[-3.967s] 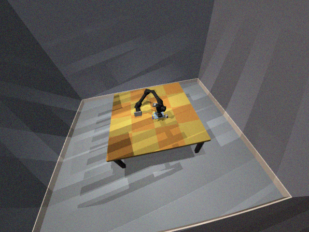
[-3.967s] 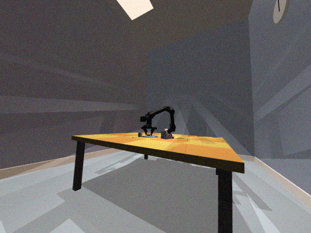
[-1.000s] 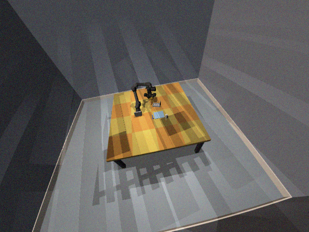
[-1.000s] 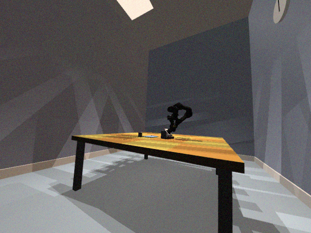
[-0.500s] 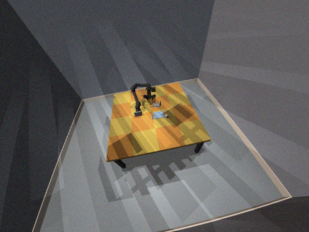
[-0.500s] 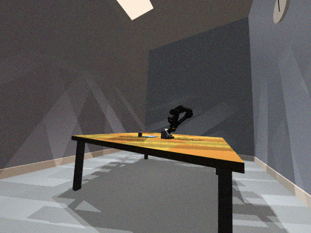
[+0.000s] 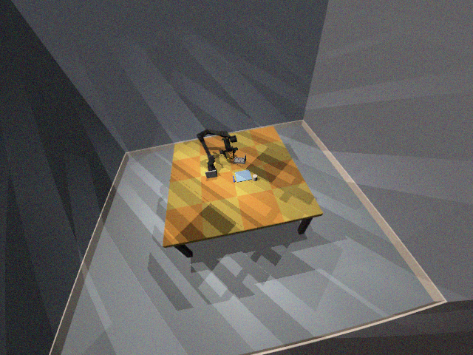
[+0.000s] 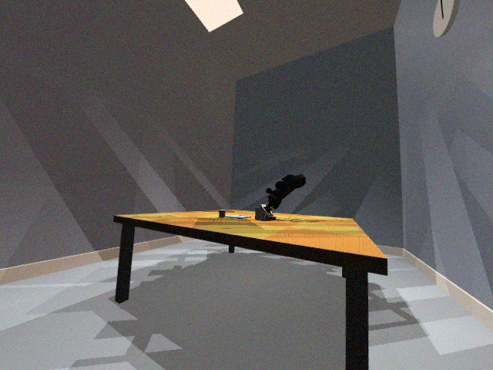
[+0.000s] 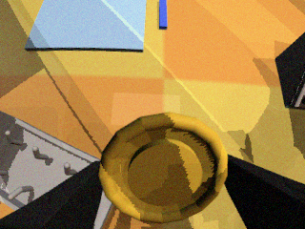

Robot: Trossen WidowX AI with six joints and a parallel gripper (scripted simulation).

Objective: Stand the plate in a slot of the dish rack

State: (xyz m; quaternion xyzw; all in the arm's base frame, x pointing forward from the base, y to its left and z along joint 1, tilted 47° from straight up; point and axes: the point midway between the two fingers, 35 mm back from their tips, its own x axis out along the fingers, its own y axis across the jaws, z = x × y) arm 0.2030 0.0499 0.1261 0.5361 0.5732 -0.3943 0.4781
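My gripper tip is now 100 mm short of the dish rack, 20 mm to the right of it and 50 mm above it. The rest, counted from my gripper tip: blue spoon: 220 mm to the right, 70 mm below; then yellow plate: 10 mm above; then light blue mat: 100 mm ahead, 190 mm to the right, 70 mm below.
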